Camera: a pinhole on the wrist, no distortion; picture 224 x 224 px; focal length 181.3 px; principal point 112.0 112.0 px. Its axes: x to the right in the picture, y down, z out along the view. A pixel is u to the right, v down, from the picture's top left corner.
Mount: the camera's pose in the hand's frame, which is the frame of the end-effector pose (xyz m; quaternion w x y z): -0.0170 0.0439 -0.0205 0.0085 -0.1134 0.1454 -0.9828
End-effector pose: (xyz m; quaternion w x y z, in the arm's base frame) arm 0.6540 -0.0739 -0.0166 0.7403 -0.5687 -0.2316 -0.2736
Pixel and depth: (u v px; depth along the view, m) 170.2 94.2 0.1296
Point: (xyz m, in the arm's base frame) 0.6410 0.0432 -0.0195
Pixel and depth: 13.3 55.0 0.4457
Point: 0.9237 0.2632 0.2424
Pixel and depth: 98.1 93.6 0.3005
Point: 0.6930 0.1685 0.1042
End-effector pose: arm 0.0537 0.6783 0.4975 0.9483 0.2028 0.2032 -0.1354
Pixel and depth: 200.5 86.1 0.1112
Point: 0.0558 0.6641 0.6086
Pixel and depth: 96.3 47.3 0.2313
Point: 0.1936 0.6256 0.6711
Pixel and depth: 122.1 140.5 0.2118
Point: 0.1098 0.5574 0.6151
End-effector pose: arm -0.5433 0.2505 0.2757 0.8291 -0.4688 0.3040 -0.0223
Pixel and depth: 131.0 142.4 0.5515
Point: -0.2006 0.4867 0.5934
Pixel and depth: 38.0 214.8 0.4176
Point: -0.1377 0.2104 0.4905
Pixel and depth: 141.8 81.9 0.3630
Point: -0.3531 0.5116 0.4063
